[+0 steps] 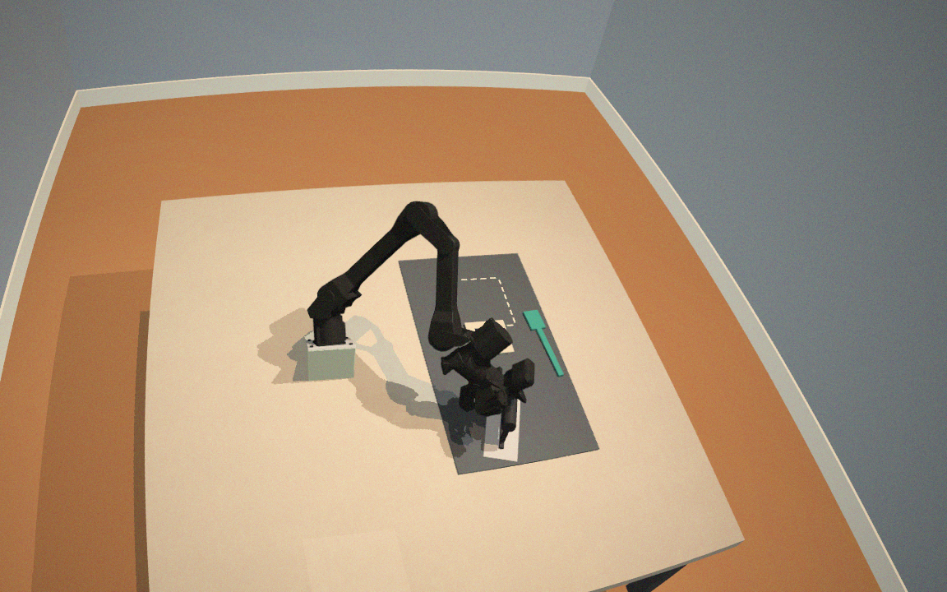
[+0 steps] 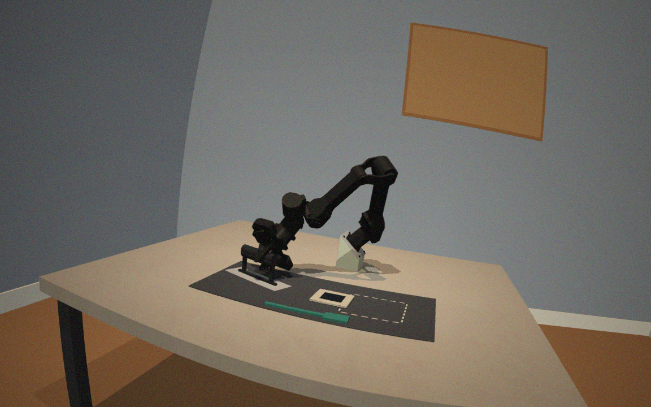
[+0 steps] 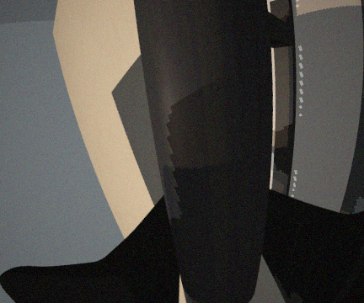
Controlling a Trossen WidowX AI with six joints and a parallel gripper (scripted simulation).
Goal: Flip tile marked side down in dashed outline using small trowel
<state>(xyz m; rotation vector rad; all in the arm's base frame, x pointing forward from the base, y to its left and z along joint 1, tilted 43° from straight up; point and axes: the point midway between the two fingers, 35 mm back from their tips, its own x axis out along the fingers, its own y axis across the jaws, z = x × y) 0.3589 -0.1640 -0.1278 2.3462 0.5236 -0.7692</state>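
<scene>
The dark mat is 19 cm to the left of my gripper tip, 7 cm below it and 2 cm ahead of it. Also, from my gripper tip: green trowel (21 cm to the left, 16 cm ahead, 5 cm below); cream tile (23 cm to the left, 4 cm below, 2 cm ahead).
</scene>
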